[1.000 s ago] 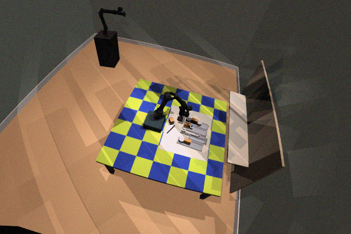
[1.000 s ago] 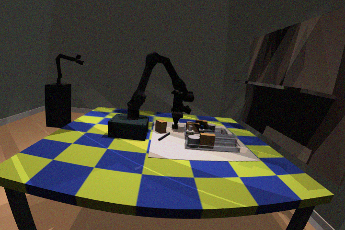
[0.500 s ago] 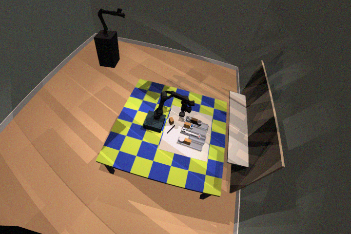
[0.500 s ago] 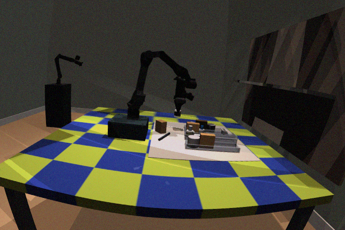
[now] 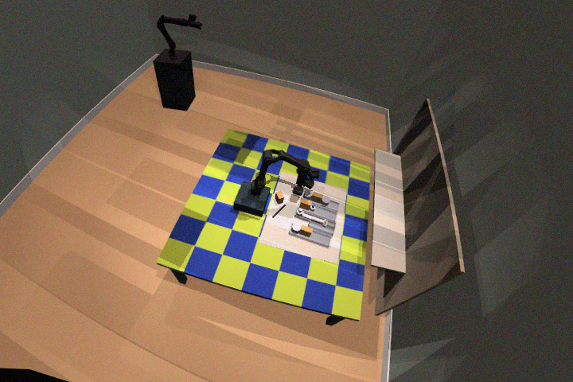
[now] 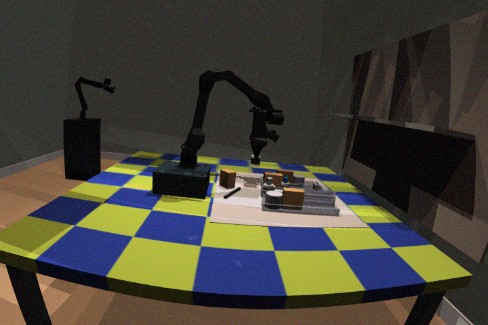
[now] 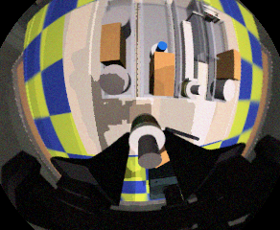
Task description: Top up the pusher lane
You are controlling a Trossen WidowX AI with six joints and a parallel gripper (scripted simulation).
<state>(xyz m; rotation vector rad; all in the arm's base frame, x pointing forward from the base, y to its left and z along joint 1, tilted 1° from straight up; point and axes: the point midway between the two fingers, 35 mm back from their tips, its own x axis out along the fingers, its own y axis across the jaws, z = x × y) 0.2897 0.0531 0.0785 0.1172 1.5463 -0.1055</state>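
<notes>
The black pen lies 110 mm behind my gripper tip, 120 mm to the right of it and 120 mm below it.
</notes>
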